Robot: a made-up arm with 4 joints.
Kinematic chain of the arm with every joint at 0, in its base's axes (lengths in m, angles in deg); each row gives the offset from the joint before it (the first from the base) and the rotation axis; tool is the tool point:
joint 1: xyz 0 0 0.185 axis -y
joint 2: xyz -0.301 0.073 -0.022 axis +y
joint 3: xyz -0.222 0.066 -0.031 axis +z
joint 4: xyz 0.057 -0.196 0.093 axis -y
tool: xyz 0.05 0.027 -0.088
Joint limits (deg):
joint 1: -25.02..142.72
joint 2: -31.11..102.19
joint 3: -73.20..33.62
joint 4: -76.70..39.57
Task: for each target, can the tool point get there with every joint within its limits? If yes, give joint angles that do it. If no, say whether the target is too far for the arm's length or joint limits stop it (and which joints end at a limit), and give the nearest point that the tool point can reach.
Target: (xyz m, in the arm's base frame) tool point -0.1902 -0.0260 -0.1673
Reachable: yes | joints 78.05 72.74 3.67 -29.28
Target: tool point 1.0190 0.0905 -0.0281
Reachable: no: too far | nearest point 0.6401 0.1066 -0.0147 | short by 0.380 m
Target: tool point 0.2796 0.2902 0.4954
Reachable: no: joint limits stop it (at a limit: joint 1, joint 2, joint 3, joint 4) | nearest point -0.0525 0.1066 0.6061 | short by 0.395 m
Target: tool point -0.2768 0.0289 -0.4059
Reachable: yes | joints 61.87 1.54 -49.45 -63.64
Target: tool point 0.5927 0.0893 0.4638
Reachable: no: joint limits stop it (at a limit: joint 1, joint 2) | nearest point 0.6196 0.0351 0.0198 | short by 0.448 m
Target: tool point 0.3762 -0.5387 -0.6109
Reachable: no: too far | nearest point 0.2693 -0.0621 -0.3847 | short by 0.538 m
